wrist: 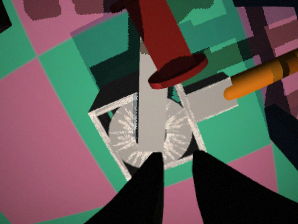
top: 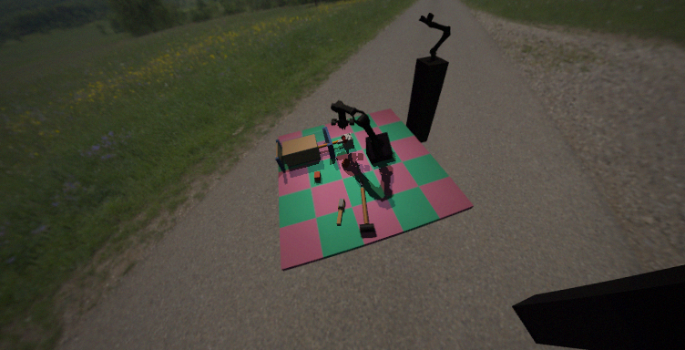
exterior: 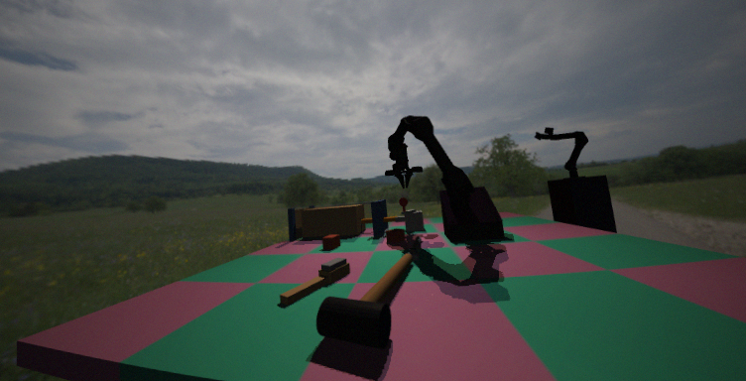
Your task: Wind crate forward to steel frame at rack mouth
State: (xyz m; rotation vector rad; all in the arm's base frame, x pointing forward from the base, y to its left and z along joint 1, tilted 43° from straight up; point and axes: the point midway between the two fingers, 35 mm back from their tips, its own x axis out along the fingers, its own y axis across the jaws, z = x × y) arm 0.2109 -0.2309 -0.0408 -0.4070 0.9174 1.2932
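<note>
Right now the red knob is 10 mm ahead of my gripper tip, 40 mm to the left of it and 80 mm below it. Also, from my gripper tip: grey winch: 40 mm behind, 60 mm to the right, 180 mm below; then frame: 130 mm ahead, 40 mm to the right, 110 mm below; then winch handle: 10 mm to the left, 110 mm below.
</note>
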